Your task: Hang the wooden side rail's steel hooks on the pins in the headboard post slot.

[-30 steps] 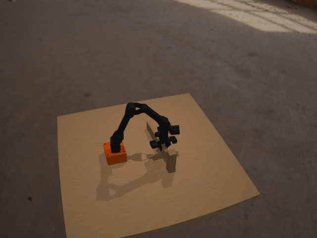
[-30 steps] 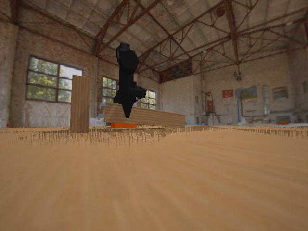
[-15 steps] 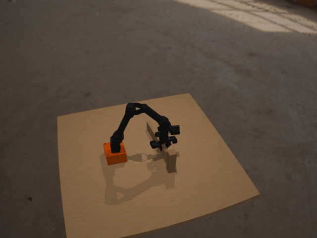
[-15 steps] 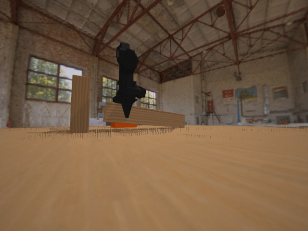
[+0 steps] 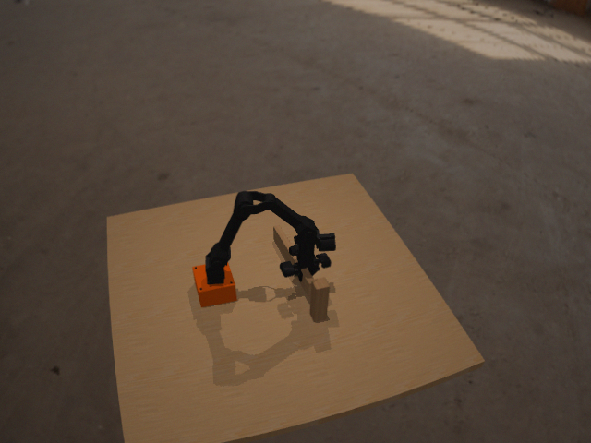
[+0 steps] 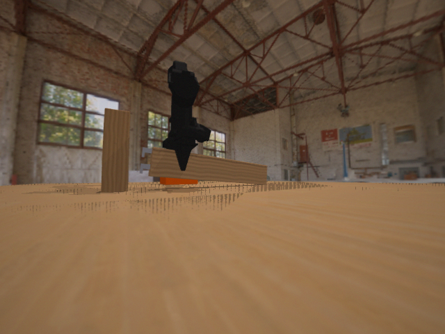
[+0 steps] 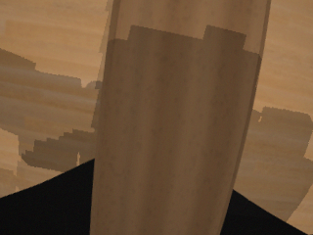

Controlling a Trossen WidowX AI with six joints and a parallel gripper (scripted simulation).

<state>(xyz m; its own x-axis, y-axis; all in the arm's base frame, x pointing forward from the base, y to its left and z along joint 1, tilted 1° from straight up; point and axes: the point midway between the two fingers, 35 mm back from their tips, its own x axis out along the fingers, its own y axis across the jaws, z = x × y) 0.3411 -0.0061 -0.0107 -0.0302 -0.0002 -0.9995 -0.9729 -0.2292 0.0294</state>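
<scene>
My gripper tip is now 150 mm to the left of the headboard post, 40 mm below it and 30 mm short of it.
</scene>
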